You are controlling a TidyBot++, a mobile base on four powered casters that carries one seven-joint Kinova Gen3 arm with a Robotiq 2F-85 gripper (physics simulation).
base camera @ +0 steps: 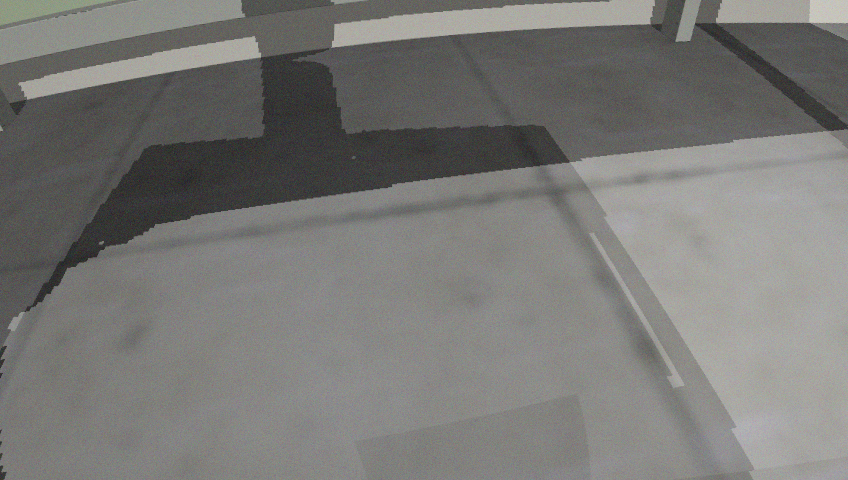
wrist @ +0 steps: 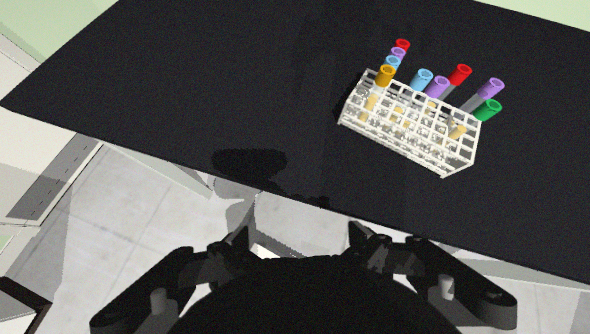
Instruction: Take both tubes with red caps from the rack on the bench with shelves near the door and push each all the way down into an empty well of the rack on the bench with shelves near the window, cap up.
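Places are measured from the arm's base along level axes (x right, y down, z ahead), in metres.
Where they show: gripper, fingertip midpoint: (wrist: 298, 234).
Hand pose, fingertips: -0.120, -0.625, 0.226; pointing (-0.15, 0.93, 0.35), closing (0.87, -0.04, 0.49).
Observation:
Each offset is from my fingertips to the top centre of the thing, as dx, dy, dz. "pt": to the spot under its first point. Level surfaces: height alone.
A white wire-like tube rack @[pt +0.174, +0.101, +0.193] (wrist: 443, 175) stands on a black bench top @[dy +0.108] (wrist: 200, 75), right of centre in the wrist view. One red-capped tube @[pt +0.018, -0.011, +0.276] (wrist: 401, 46) stands at the rack's far left, behind purple, light blue and orange caps in a row. The other red-capped tube (wrist: 459, 75) stands right of the middle, just behind a purple cap. Both are upright with caps up. My gripper (wrist: 298, 234) is open and empty, at the bottom of the wrist view, apart from the rack, which lies beyond it to the right. A second rack does not show.
Other tubes in the rack have light blue @[pt +0.056, -0.008, +0.229] (wrist: 421, 80), purple @[pt +0.142, -0.007, +0.266] (wrist: 490, 88) and green @[pt +0.140, -0.007, +0.223] (wrist: 487, 110) caps. The bench's front edge crosses the wrist view below the rack. The base camera shows grey floor @[dy +1.022] (base camera: 357, 297) with shadows and a pale post (base camera: 687, 20) at the back right.

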